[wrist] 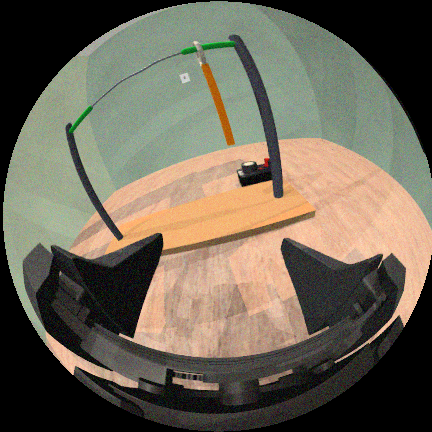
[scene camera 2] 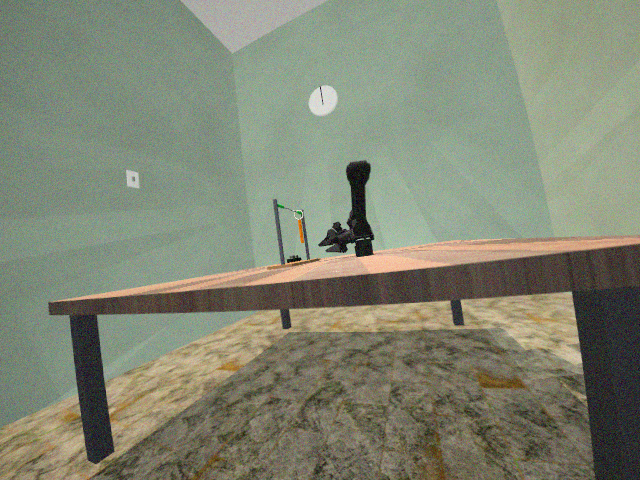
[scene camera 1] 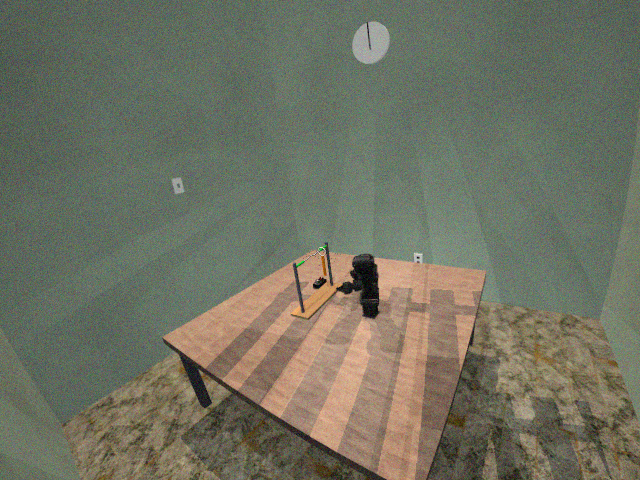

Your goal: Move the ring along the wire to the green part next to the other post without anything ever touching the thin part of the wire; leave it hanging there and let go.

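Frame: origin at the arm's base, x right, y ahead, z up, level; centimetres.
Seen in the pictures: gripper, between the fingertips: (wrist: 224, 242) (scene camera 2: 322, 248) (scene camera 1: 340, 287); arm's base, origin of its link: (scene camera 2: 365, 255) (scene camera 1: 371, 313).
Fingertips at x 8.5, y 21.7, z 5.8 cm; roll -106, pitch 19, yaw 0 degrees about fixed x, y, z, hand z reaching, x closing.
Observation:
Pixels of each thing's top centre, then the offset from my fingertips to it. "*": a spot on its surface instead.
- white ring, a spot on its surface: (wrist: 201, 56) * dx +2.4, dy +9.3, dz +17.1 cm
- green part, a spot on its surface: (wrist: 220, 46) * dx +5.2, dy +11.2, dz +19.7 cm
- thin wire, a spot on its surface: (wrist: 126, 78) * dx -7.7, dy +10.8, dz +20.3 cm
- wooden base board, centre of its top: (wrist: 184, 219) (scene camera 2: 297, 261) (scene camera 1: 318, 297) dx -7.2, dy +10.5, dz -4.7 cm
- small black device, centre of its top: (wrist: 256, 161) (scene camera 2: 293, 255) (scene camera 1: 319, 279) dx +6.7, dy +19.5, dz -1.4 cm
The white ring (scene camera 1: 318, 253) (scene camera 2: 294, 214) (wrist: 201, 56) hangs around the green part (wrist: 220, 46) next to one post (scene camera 1: 329, 266) (scene camera 2: 305, 235) (wrist: 263, 110). Its orange handle (scene camera 1: 324, 266) (scene camera 2: 300, 230) (wrist: 218, 104) hangs down freely. The thin wire (wrist: 126, 80) runs from there to the green part (scene camera 1: 300, 263) (scene camera 2: 280, 206) (wrist: 81, 119) at the other post (scene camera 1: 298, 289) (scene camera 2: 279, 232) (wrist: 87, 182). My gripper (scene camera 1: 339, 288) (scene camera 2: 323, 246) (wrist: 224, 242) is open and empty, low over the table, apart from the ring and handle and lower than the handle.
The wooden base board (scene camera 1: 315, 303) (wrist: 215, 210) carries both posts and lies in front of the gripper. A small black device (scene camera 1: 319, 282) (scene camera 2: 293, 258) (wrist: 254, 173) with a red part stands behind the board, partly hidden by a post in the wrist view.

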